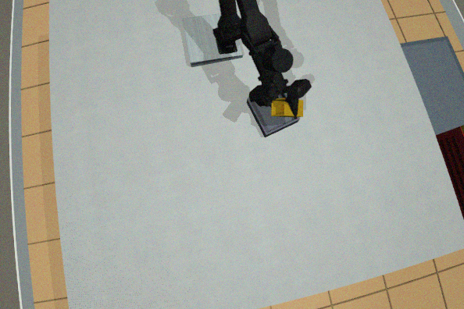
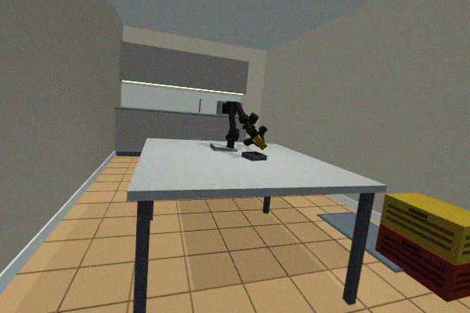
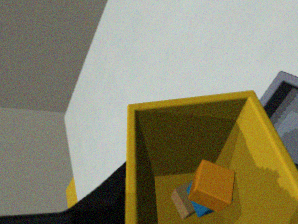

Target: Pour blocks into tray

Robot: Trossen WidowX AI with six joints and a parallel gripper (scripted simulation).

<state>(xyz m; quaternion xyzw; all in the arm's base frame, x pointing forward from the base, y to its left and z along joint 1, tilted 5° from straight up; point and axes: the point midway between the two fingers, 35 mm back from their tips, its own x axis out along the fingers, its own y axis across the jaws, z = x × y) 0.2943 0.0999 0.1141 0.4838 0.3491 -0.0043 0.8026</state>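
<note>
My gripper tip is 2 cm past the square yellow cup and 2 cm to the right of it. Round my gripper tip: orange block (2 cm behind, 1 cm to the right); blue block (2 cm behind, 1 cm to the left, 1 cm below).
</note>
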